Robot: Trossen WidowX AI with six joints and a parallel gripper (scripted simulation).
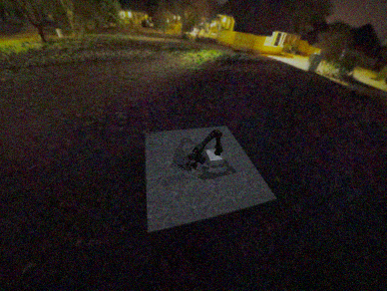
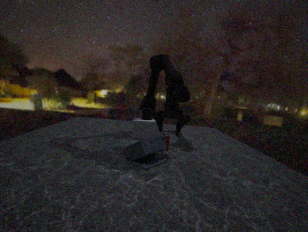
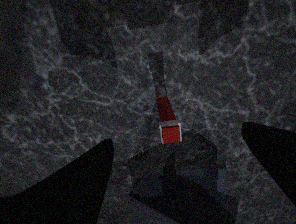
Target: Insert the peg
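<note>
My gripper tip is now 3 cm above the reddish peg. From my gripper tip the other things lie so: grey panel block 14 cm ahead, 9 cm to the right, 4 cm below.
</note>
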